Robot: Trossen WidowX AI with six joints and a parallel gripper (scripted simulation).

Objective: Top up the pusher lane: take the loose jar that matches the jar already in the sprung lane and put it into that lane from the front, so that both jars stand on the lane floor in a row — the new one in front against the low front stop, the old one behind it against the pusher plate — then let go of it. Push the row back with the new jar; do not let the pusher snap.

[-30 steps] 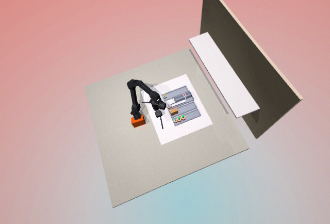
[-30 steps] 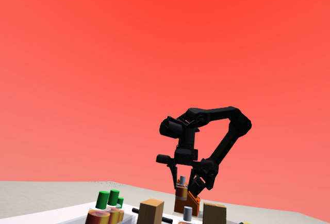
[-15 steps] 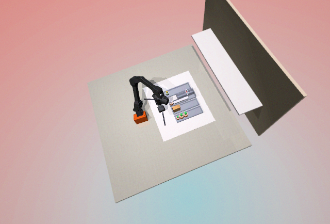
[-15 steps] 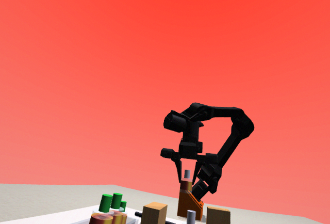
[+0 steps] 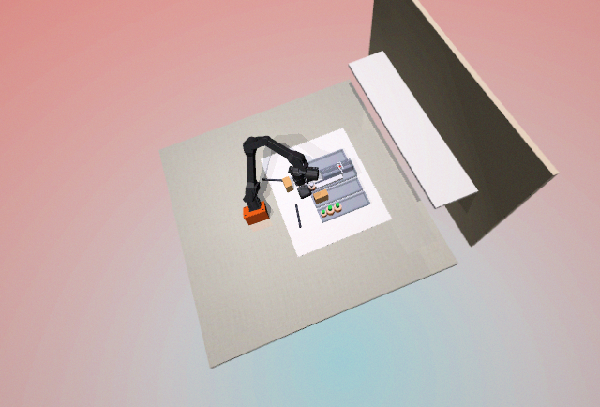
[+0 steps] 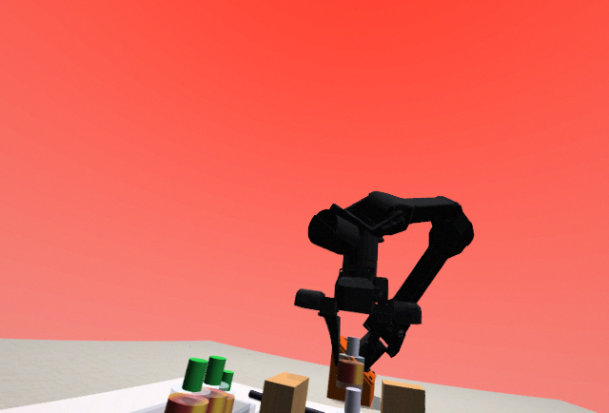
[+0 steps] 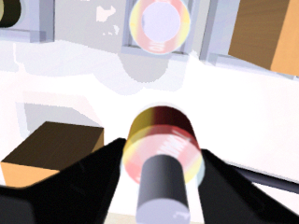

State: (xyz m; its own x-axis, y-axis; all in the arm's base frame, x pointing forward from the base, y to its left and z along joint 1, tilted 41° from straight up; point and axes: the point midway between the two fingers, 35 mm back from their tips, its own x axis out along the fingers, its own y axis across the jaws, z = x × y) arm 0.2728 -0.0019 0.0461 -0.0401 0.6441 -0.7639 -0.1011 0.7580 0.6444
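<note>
Now: the wooden block 7 cm to the left of my gripper tip, 7 cm behind it and 5 cm below it. From my gripper tip the other things lie so: white shelf (57 cm ahead, 28 cm above, 6 cm to the left); pusher (16 cm ahead, 6 cm to the left, 4 cm below).
</note>
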